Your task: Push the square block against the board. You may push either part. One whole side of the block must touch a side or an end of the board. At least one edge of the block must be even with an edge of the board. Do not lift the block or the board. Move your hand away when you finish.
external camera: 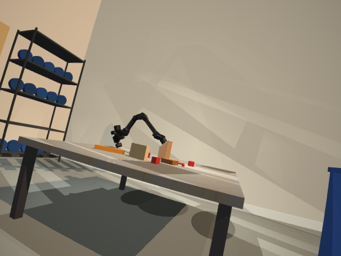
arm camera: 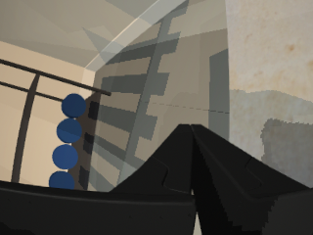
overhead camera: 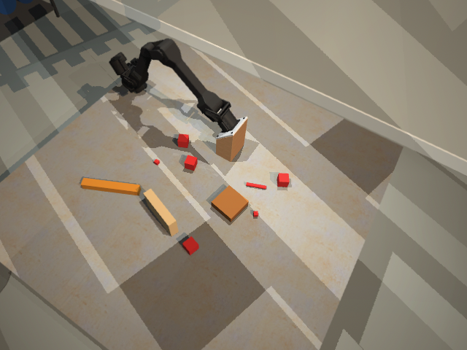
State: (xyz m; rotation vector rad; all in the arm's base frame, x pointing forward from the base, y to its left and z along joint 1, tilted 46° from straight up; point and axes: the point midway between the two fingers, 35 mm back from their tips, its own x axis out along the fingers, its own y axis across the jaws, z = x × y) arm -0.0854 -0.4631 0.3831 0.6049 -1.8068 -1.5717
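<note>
Now: gripper tip 58 cm to the right of the tan board, 52 cm short of it and 1 cm above it. The rest, counted from my gripper tip: square block 76 cm to the left, 34 cm ahead, 4 cm below; then long orange bar 53 cm ahead, 34 cm to the left, 4 cm below; then thin red stick 81 cm to the left, 22 cm ahead, 5 cm below.
</note>
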